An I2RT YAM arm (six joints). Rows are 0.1 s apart.
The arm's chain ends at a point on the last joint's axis. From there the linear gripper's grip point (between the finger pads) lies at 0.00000 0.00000 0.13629 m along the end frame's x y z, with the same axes.
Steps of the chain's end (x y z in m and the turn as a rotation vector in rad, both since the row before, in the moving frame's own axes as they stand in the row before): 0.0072 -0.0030 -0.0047 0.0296 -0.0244 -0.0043; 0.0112 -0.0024 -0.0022 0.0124 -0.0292 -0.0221; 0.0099 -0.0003 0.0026 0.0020 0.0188 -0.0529; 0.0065 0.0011 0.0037 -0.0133 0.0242 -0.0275
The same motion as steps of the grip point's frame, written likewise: 0.0039 -0.0070 -0.0048 0.0296 -0.0244 -0.0043; 0.0072 -0.0040 -0.0023 0.0124 -0.0292 -0.0221; 0.0125 -0.0006 0.0026 0.0020 0.0188 -0.0529; 0.0098 0.0029 0.0036 -0.0133 0.0242 -0.0275
